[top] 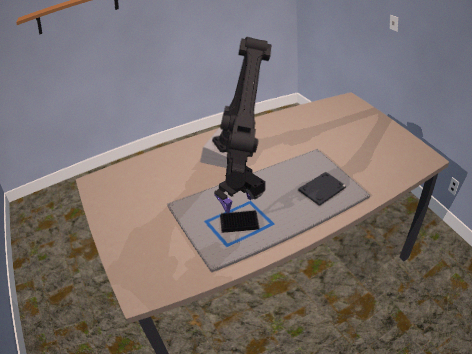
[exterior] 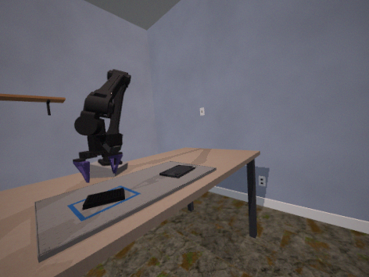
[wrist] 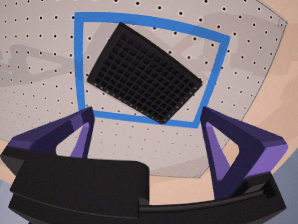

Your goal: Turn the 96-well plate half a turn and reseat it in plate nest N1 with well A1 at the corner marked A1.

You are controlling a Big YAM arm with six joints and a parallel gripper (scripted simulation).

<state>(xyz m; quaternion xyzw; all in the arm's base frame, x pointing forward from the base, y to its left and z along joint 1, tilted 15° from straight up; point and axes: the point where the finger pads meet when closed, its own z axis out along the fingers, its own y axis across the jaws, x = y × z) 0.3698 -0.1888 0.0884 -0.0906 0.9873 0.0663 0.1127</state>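
Now: hand 80 mm above the black 96-well plate. Also, from my hand: plate nest N1: 10 mm ahead, 360 mm to the left, 80 mm below; A1 mark: 60 mm ahead, 450 mm to the left, 80 mm below.
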